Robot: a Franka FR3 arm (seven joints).
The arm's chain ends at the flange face. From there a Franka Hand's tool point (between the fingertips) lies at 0.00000 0.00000 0.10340 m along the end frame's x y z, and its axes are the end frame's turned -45 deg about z.
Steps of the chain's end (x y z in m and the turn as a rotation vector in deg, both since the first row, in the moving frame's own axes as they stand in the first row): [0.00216 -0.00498 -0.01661 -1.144 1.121 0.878]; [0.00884 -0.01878 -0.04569 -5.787 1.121 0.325]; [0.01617 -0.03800 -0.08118 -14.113 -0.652 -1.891]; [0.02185 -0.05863 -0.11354 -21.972 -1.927 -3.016]
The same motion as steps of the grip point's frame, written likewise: [0.00500 0.00090 -0.01665 -1.602 -0.016 0.878]; [0.01356 0.00175 -0.04624 -4.885 -3.299 0.325]; [0.01994 0.00187 -0.08431 -9.518 -10.440 -1.891]; [0.02784 -0.00027 -0.12111 -14.174 -16.899 -3.016]
